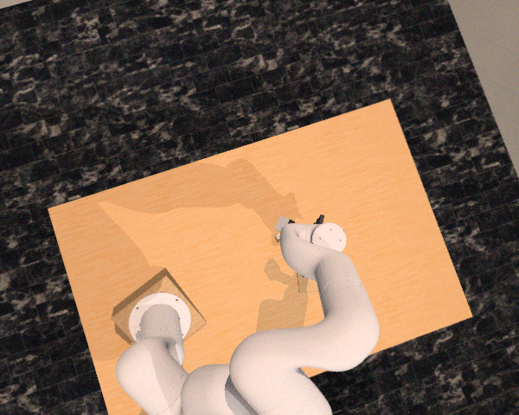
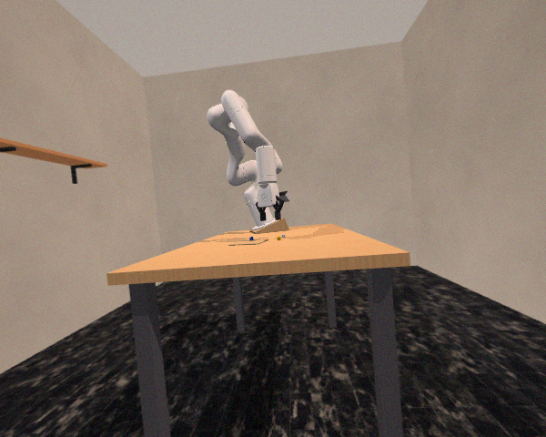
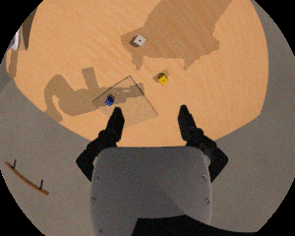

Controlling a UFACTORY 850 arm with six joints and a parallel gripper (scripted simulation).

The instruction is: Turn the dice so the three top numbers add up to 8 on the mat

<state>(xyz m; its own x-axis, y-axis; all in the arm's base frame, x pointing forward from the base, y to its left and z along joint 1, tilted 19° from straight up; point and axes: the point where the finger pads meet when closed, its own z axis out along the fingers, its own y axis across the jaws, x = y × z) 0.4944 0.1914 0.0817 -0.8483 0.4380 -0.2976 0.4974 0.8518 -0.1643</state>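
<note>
Right now my hand is 9 cm above the yellow die and 3 cm to the right of it. Also, from my hand: white die: 9 cm below, 9 cm behind, 4 cm to the left; then tan mat: 10 cm to the right, 10 cm below, 2 cm ahead; then blue die: 10 cm to the right, 9 cm below, 2 cm behind.
</note>
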